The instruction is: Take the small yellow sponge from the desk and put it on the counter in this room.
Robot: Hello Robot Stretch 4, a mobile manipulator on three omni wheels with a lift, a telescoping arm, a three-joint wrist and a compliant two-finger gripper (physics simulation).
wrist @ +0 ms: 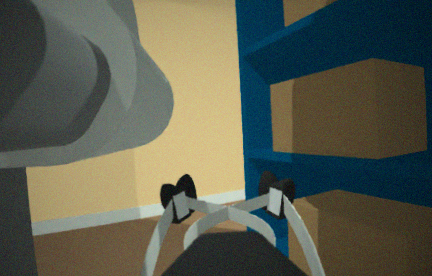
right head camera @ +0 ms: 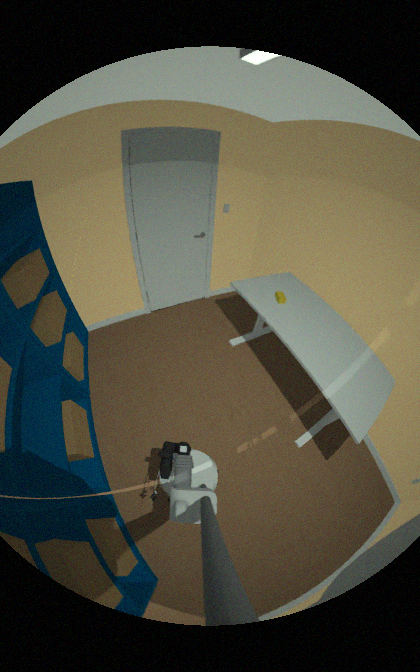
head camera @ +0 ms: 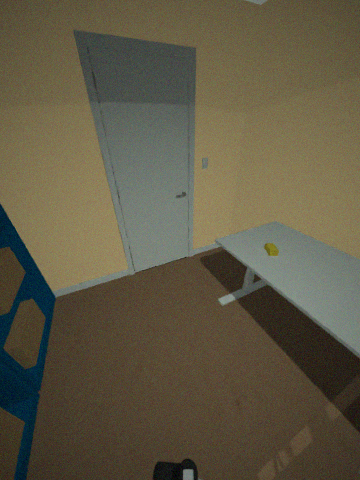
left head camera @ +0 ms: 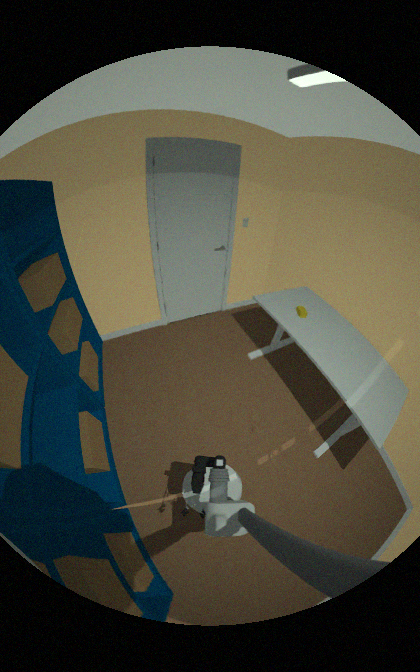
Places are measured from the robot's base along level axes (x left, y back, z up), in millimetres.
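Pixels of known places: gripper, between the fingertips: [wrist: 227, 188].
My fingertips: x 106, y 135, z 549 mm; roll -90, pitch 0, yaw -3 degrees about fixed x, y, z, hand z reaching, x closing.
Observation:
Behind a point stands the place of what it marks.
A small yellow sponge [head camera: 271, 249] {x -666, y -1188, z 738 mm} [left head camera: 301, 312] [right head camera: 280, 297] lies on the far part of the white desk [head camera: 310, 280] {x -802, y -907, z 693 mm} [left head camera: 345, 350] [right head camera: 325, 345], near the end closest to the door. The desk stands along the right wall in the head views. My gripper [wrist: 227, 188] {x 106, y 135, z 549 mm} is open in the wrist view, with its two black fingertips apart and no object between them. It is low, beside my base, well away from the sponge. The sponge and desk do not show in the wrist view. A counter does not show in these views.
A blue shelf unit [head camera: 37, 285] [left head camera: 55, 405] [right head camera: 42, 400] [wrist: 255, 100] with brown boxes stands close on the left in the head views and on the right in the wrist view. A closed grey door [head camera: 150, 175] {x 307, y -1931, z 1138 mm} [left head camera: 192, 225] [right head camera: 170, 215] is ahead. Desk legs reach the brown floor.

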